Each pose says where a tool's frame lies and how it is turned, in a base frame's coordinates. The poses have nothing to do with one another.
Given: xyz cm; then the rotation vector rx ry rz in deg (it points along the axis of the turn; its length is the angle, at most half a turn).
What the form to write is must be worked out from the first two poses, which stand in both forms.
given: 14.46 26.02 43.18 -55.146 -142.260 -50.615
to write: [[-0.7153 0.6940 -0.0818 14.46], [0.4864 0.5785 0.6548 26.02], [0.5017 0.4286 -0.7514 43.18], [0 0 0 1]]
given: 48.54 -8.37 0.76 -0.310 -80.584 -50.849
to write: [[-0.0921 0.5344 -0.8402 48.54], [-0.5284 0.6890 0.4961 -8.37], [0.8440 0.4896 0.2189 0.76], [0 0 0 1]]
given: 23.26 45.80 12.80 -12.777 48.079 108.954
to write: [[-0.4795 -0.8537 0.2032 23.26], [0.7255 -0.2554 0.6391 45.80], [-0.4937 0.4539 0.7418 12.80], [0 0 0 1]]
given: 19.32 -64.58 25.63 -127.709 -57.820 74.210
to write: [[0.3207 0.3962 -0.8603 19.32], [0.7373 -0.6746 -0.0358 -64.58], [-0.5945 -0.6229 -0.5085 25.63], [0 0 0 1]]
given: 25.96 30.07 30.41 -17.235 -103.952 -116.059
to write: [[-0.8956 0.4321 -0.1055 25.96], [-0.1523 -0.0750 0.9855 30.07], [0.4179 0.8987 0.1330 30.41], [0 0 0 1]]
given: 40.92 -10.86 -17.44 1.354 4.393 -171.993
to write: [[-0.9903 0.1386 -0.0121 40.92], [-0.1378 -0.9891 -0.0519 -10.86], [-0.0192 -0.0497 0.9986 -17.44], [0 0 0 1]]
